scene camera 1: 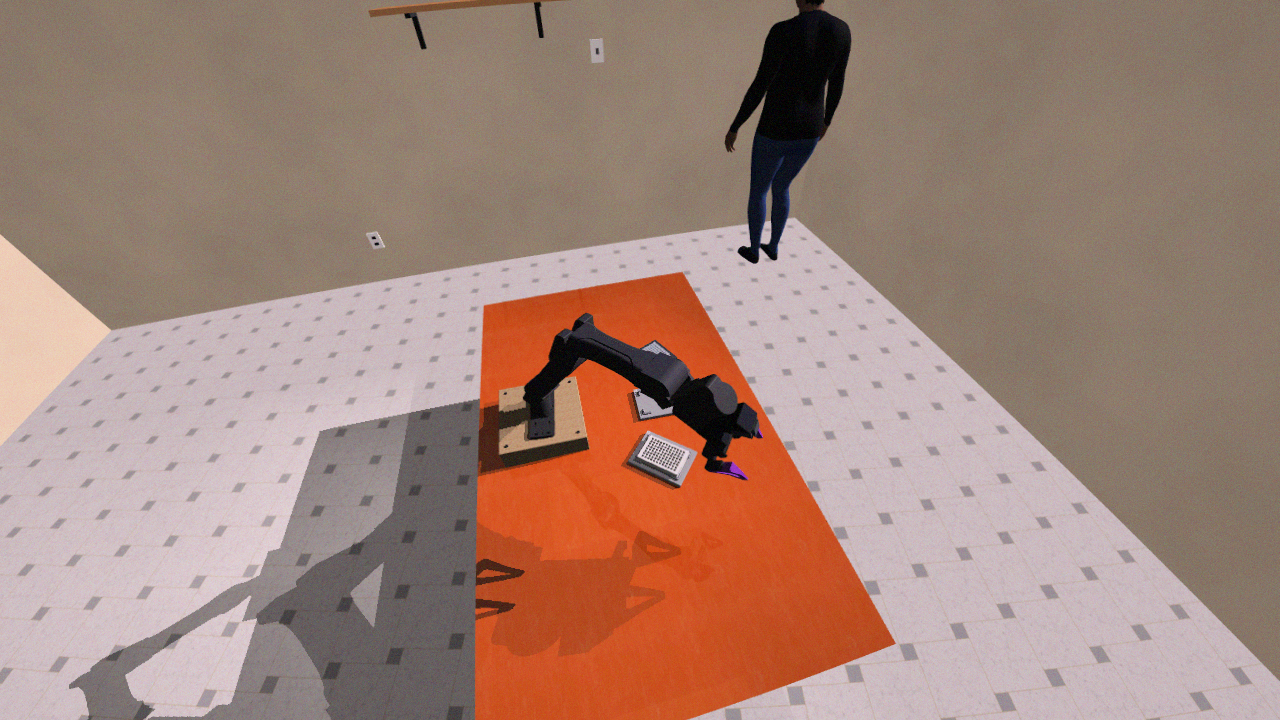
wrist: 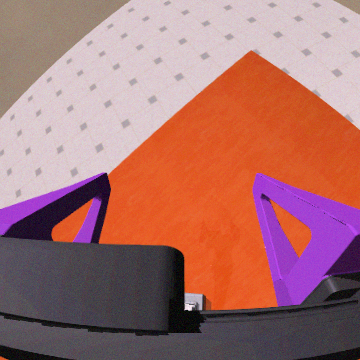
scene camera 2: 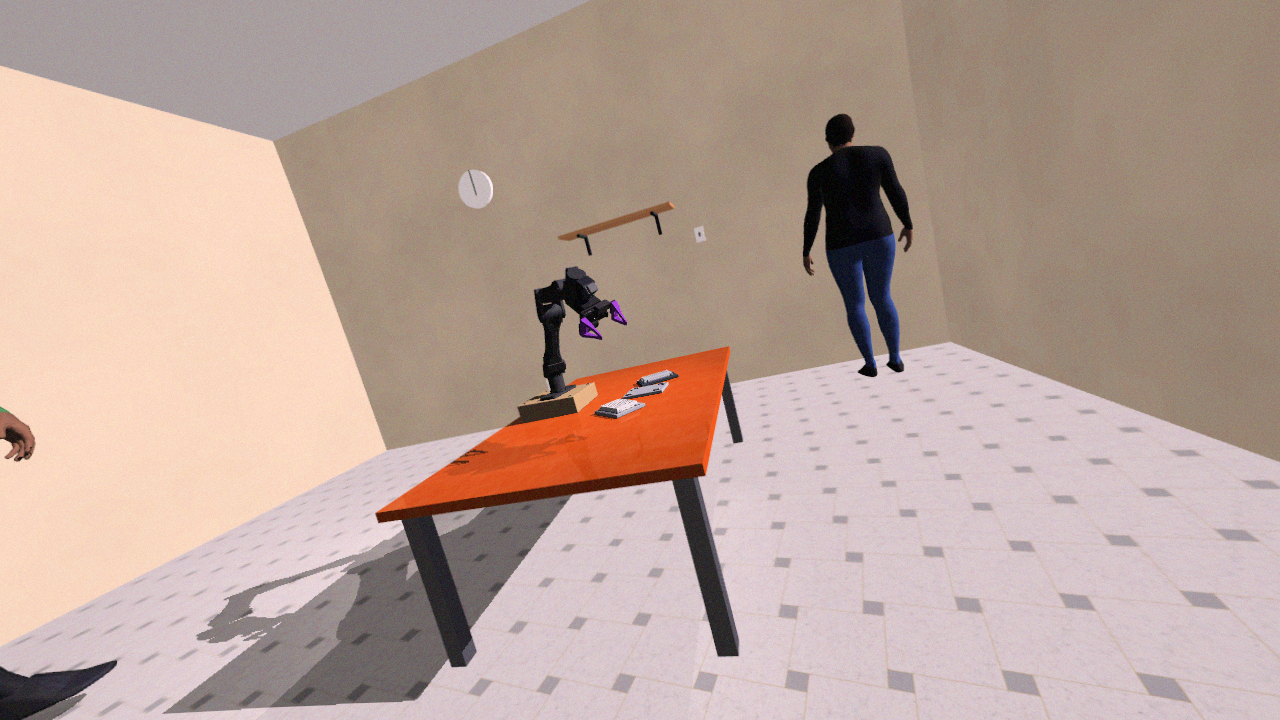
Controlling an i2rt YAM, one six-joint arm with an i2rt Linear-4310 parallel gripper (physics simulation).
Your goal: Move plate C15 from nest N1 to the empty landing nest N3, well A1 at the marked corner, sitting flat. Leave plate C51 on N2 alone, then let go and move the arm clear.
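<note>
My gripper (scene camera 1: 752, 456) (scene camera 2: 612, 330) (wrist: 181, 180) is open and empty, its purple fingers wide apart, high above the table. A white well plate (scene camera 1: 663, 454) (scene camera 2: 621, 405) sits on the grey nest nearest scene camera 2. A small corner of a grey nest (wrist: 198, 298) shows at the bottom of the wrist view. The middle nest (scene camera 1: 642, 407) (scene camera 2: 646, 391) shows no plate on its visible part. The farthest nest bears a pale plate (scene camera 1: 656, 349) (scene camera 2: 657, 377), partly hidden by the arm in scene camera 1. Labels and the marked A1 corner are too small to read.
The arm stands on a wooden base block (scene camera 1: 572, 429) (scene camera 2: 559, 405) on the orange table (scene camera 1: 787, 573) (scene camera 2: 662, 447). Its forearm reaches over the nests. A person in black (scene camera 1: 801, 80) (scene camera 2: 857, 197) stands beyond the table; another person's hand (scene camera 2: 16, 436) shows at the left edge.
</note>
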